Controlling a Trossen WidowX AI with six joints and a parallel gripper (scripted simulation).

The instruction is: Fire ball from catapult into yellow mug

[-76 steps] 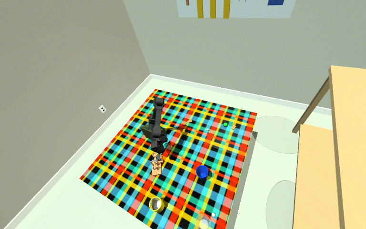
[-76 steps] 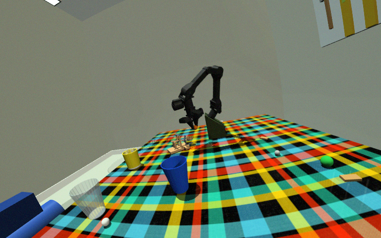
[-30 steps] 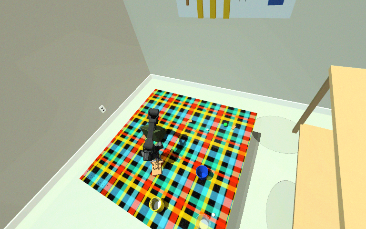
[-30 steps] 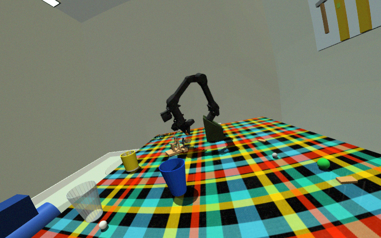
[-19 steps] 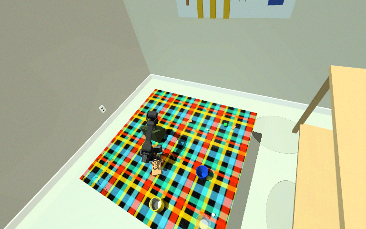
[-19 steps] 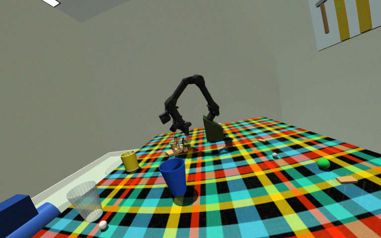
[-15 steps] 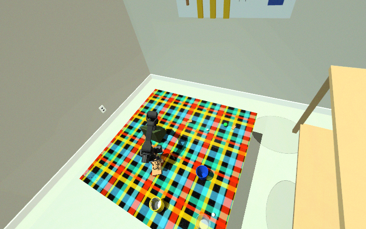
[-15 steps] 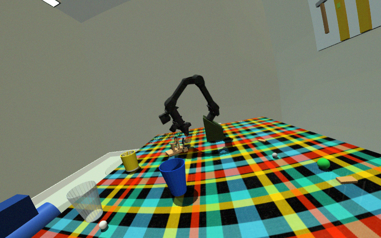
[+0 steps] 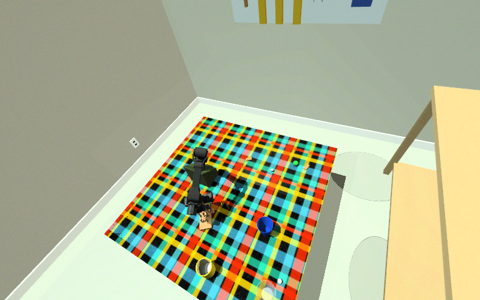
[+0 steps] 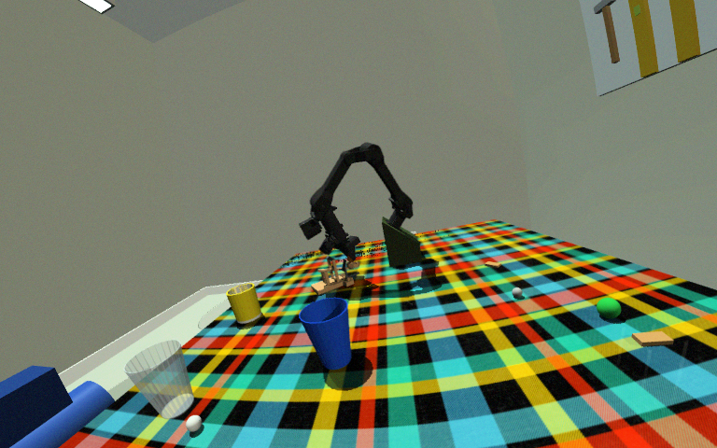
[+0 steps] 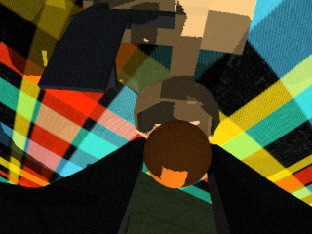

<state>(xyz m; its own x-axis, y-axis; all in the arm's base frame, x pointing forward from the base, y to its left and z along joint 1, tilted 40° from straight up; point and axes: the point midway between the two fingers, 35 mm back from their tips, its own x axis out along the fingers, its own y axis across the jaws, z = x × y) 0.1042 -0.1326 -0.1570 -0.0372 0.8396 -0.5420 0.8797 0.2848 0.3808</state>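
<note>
My gripper tip is 10 mm below the orange ball. Round my gripper tip: yellow mug 200 mm ahead, 360 mm to the right, 40 mm below; then blue cup 460 mm ahead, 50 mm to the right, 40 mm below; then wooden catapult 40 mm ahead, 50 mm to the right, 20 mm below.
</note>
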